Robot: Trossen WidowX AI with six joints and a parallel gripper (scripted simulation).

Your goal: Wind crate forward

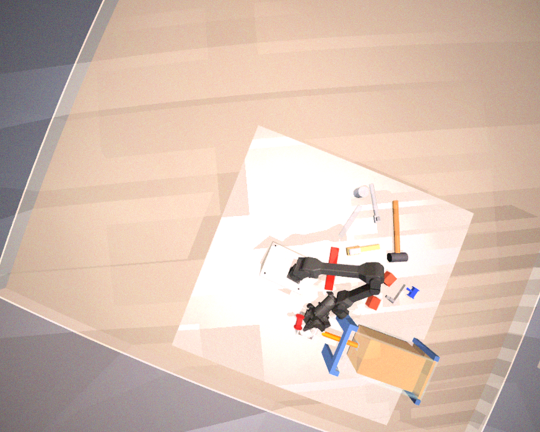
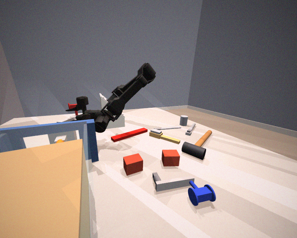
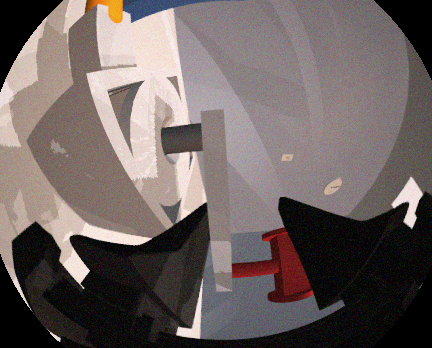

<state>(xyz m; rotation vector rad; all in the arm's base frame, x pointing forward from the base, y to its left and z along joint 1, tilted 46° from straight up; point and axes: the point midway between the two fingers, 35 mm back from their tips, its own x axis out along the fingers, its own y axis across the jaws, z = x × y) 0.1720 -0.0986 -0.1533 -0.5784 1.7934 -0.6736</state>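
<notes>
My gripper tip is 10 mm past the winch handle, 20 mm to the right of it and 10 mm above it. The rest, counted from my gripper tip: red knob: 40 mm behind, 30 mm to the left, 20 mm above; then winch: 30 mm ahead, 20 mm to the right, 100 mm below; then blue steel frame: 210 mm ahead, 10 mm to the left, 30 mm below.
</notes>
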